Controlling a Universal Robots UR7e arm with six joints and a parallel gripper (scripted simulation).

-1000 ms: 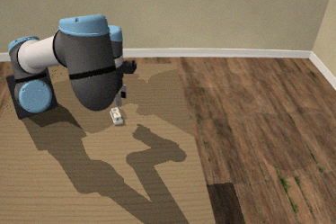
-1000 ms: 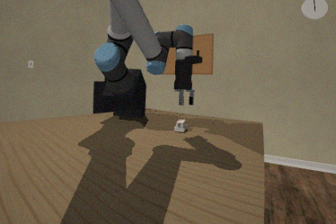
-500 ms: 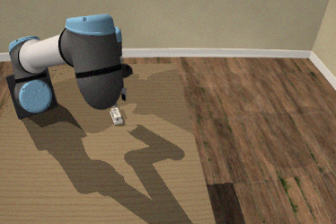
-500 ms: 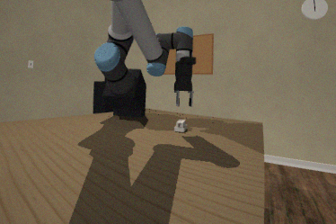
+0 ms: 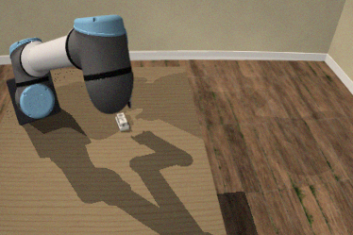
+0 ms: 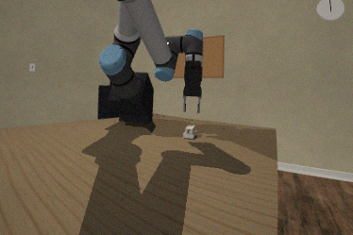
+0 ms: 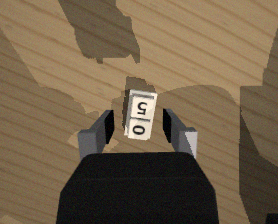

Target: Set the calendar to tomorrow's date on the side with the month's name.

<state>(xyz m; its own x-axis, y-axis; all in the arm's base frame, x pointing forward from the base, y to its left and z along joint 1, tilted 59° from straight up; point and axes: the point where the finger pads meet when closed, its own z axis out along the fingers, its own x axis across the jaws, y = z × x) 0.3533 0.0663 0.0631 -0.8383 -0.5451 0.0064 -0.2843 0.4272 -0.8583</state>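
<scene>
Right now my hand is 100 mm above the white digit cube. Round my hand: white tray 10 mm behind, 20 mm to the left, 110 mm below.
</scene>
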